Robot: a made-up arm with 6 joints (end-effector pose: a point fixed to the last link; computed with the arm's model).
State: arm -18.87 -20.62 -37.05 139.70 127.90 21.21
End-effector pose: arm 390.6 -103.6 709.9 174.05 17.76 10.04
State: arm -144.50 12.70 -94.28 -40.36 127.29 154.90
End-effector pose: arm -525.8 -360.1 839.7 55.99 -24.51 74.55
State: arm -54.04 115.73 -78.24 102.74 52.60 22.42
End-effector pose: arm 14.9 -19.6 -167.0 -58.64 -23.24 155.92
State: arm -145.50 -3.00 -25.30 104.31 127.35 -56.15
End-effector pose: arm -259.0 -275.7 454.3 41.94 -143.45 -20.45
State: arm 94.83 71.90 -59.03 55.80 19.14 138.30
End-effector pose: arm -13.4 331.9 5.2 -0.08 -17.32 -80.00
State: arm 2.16 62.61 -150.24 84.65 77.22 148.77
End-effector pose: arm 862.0 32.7 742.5 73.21 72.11 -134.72
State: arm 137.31 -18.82 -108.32 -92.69 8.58 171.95
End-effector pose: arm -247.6 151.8 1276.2 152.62 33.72 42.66
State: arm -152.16 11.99 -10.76 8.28 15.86 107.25
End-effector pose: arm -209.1 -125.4 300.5 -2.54 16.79 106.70
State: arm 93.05 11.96 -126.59 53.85 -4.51 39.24
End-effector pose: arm 15.1 532.1 1173.1 142.20 -4.84 22.41
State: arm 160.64 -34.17 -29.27 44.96 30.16 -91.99
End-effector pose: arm -366.4 171.3 708.9 -24.36 -5.73 -117.74
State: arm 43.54 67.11 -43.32 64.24 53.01 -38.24
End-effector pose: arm 145.6 76.3 48.0 45.74 77.62 7.19
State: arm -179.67 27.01 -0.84 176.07 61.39 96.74
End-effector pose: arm -86.3 -12.6 260.1 3.23 17.14 -80.52
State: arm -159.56 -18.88 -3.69 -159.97 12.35 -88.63
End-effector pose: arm -171.9 -124.9 379.3 34.63 63.08 96.34
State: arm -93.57 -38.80 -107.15 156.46 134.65 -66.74
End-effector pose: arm 54.2 22.1 1351.2 -1.05 -61.18 128.96
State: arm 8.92 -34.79 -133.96 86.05 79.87 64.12
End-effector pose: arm -172.9 -22.8 1364.5 120.02 -10.75 42.16
